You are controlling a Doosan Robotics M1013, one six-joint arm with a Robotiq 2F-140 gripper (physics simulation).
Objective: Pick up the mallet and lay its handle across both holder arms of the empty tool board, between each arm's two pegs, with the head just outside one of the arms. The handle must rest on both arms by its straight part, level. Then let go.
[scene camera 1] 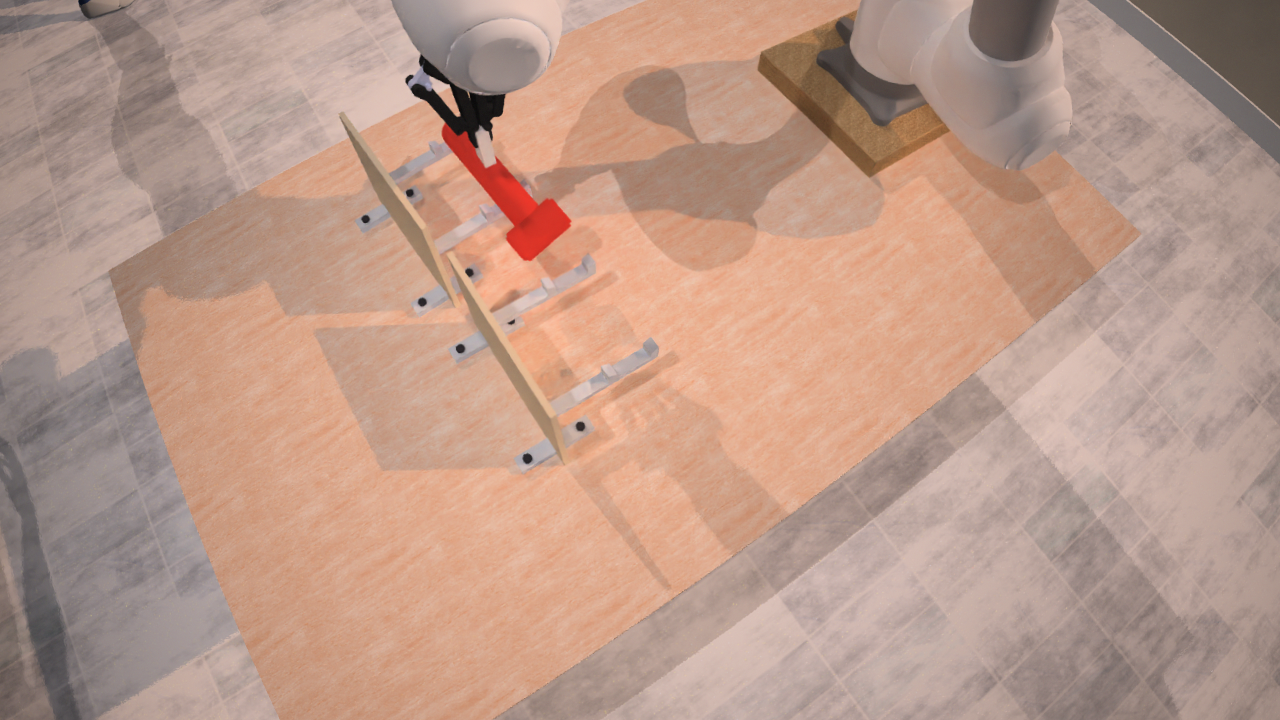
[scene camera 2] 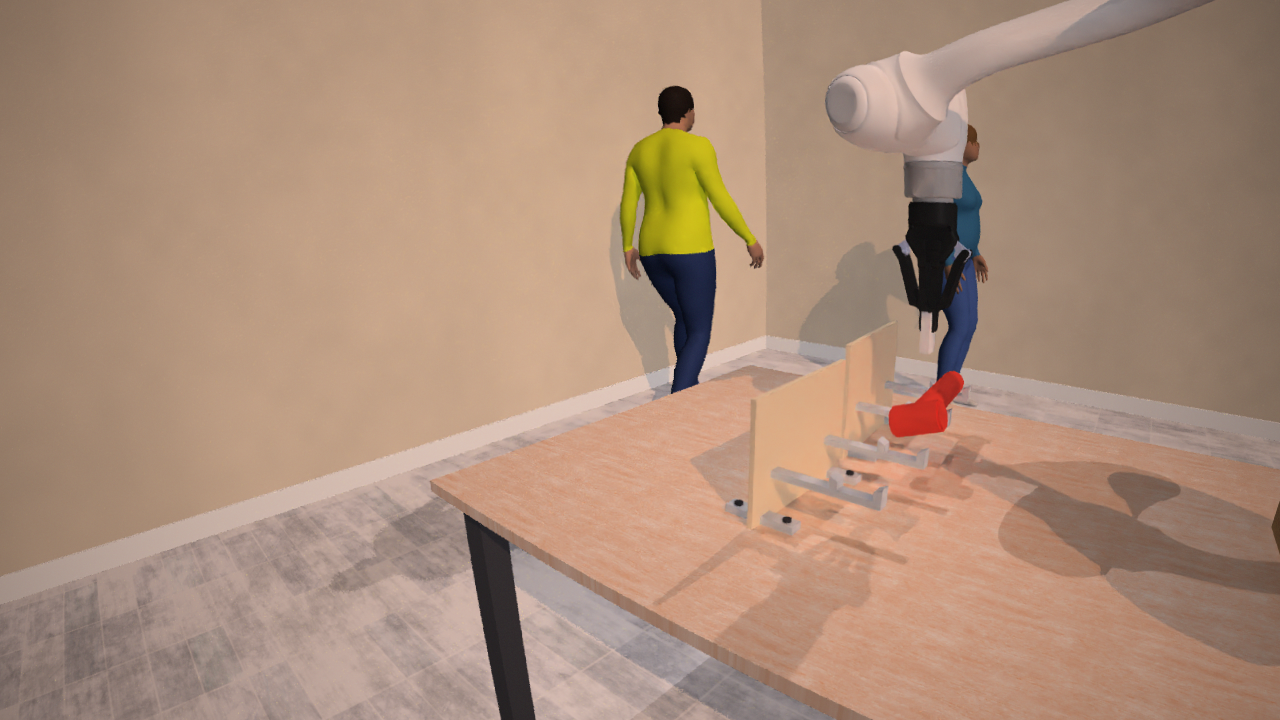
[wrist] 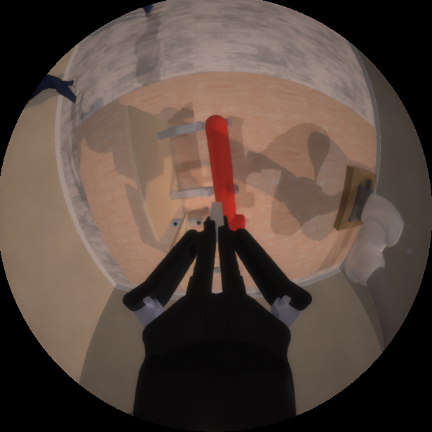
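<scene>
The red mallet (scene camera 1: pixel 501 189) (scene camera 2: pixel 917 418) (wrist: pixel 220 155) lies with its handle across both arms of the far tool board (scene camera 1: pixel 402 206) (scene camera 2: pixel 870 367) (wrist: pixel 150 170). The handle passes between the pegs, slightly slanted, and its head (scene camera 1: pixel 538 230) is outside the arm nearer the other board. Whether it is exactly level I cannot tell. The near tool board (scene camera 1: pixel 512 353) (scene camera 2: pixel 796 438) has two arms with no tool on them. My gripper (scene camera 1: pixel 486 150) (scene camera 2: pixel 926 335) (wrist: pixel 216 209) is shut and empty, above the mallet; its fingers partly hide the head in the wrist view.
The boards stand end to end on the wooden table (scene camera 1: pixel 805 358) (scene camera 2: pixel 1029 608), on feet with black bolts. The robot's base block (scene camera 1: pixel 872 156) (wrist: pixel 345 200) is at the table's far side. A person in yellow (scene camera 2: pixel 671 192) and one in blue (scene camera 2: pixel 969 210) are beyond the table.
</scene>
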